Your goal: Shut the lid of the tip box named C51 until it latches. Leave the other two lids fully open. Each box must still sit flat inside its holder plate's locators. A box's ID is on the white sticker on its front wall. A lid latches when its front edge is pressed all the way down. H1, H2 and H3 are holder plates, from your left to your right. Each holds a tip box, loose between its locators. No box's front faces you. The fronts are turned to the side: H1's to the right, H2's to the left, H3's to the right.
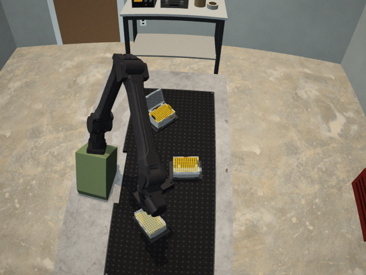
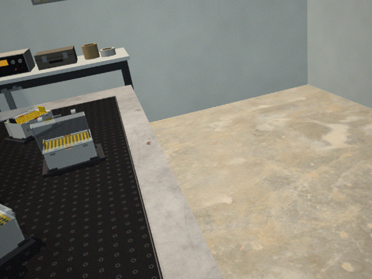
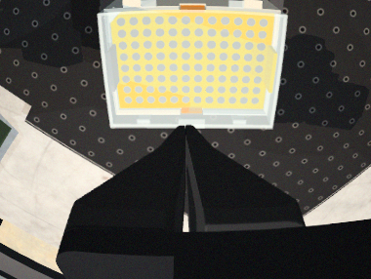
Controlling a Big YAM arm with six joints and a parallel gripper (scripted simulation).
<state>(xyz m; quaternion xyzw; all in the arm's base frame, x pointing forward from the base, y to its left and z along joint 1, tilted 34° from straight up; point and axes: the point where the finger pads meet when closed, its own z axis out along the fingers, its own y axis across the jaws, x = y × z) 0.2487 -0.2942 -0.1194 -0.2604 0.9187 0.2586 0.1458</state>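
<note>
Now: hand 110 mm above the yellow tip rack and 10 mm to the left of it. From my hand the other things lie so: tip box lid (220 mm to the left, 160 mm ahead, 60 mm below).
</note>
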